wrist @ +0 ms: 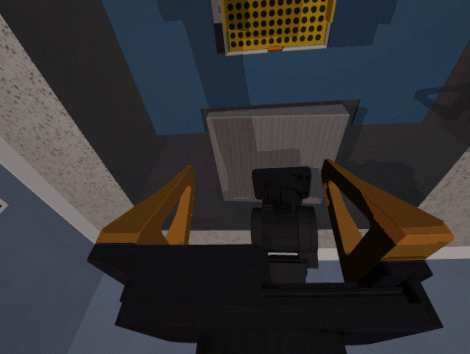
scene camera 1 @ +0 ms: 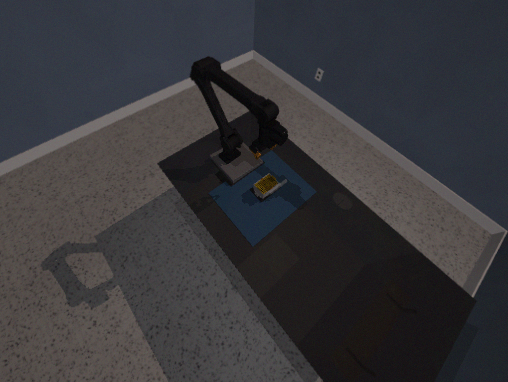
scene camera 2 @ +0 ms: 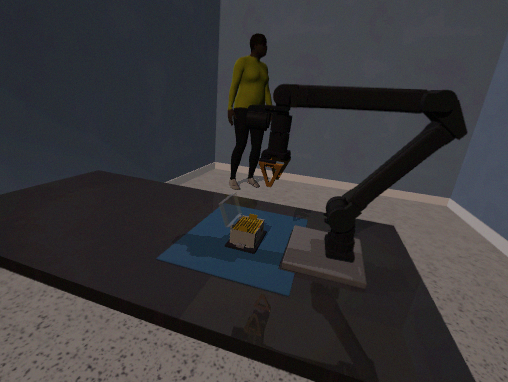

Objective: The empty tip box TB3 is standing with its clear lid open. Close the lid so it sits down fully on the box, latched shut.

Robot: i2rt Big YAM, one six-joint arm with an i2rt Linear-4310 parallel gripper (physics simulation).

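Places are measured from the arm's base along level axes (x ahead, y left, z up), in millimetres.
Where they show: gripper, between the fingertips: (wrist: 256, 168) (scene camera 1: 263, 154) (scene camera 2: 272, 182); arm's base, origin of its link: (wrist: 281, 181) (scene camera 1: 229, 155) (scene camera 2: 338, 249).
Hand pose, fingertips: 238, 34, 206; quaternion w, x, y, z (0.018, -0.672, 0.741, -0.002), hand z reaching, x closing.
Each offset is from my fingertips to the top centre of the thing, as dx, dy, dz. "spot": to the spot under its first point. Level surfaces: height alone.
The tip box TB3 {+72, -33, -156} (scene camera 1: 266, 186) (scene camera 2: 243, 237) (wrist: 276, 26) is white with a yellow perforated top and stands upright on a blue mat {dz -231} (scene camera 1: 254, 227) (scene camera 2: 200, 262) (wrist: 145, 75). Its clear lid {+139, -39, -77} (scene camera 1: 282, 183) (scene camera 2: 230, 212) stands open and steeply raised along the side away from the arm's base. The lid does not show in the wrist view. A small orange tab {spot: +33, -30, -171} (wrist: 275, 48) is on the box's near edge. My gripper (scene camera 1: 266, 151) (scene camera 2: 273, 183) (wrist: 256, 168) is open and empty, pointing down. It hangs well above the table, on the arm-base side of the box, apart from box and lid.
The arm's pale base plate (scene camera 1: 234, 176) (scene camera 2: 300, 262) (wrist: 300, 125) lies beside the mat's edge, on the side opposite the lid. The dark table {dz -234} (scene camera 1: 320, 280) (scene camera 2: 100, 215) extends past the mat. A person in a yellow top (scene camera 2: 251, 82) stands beyond the table.
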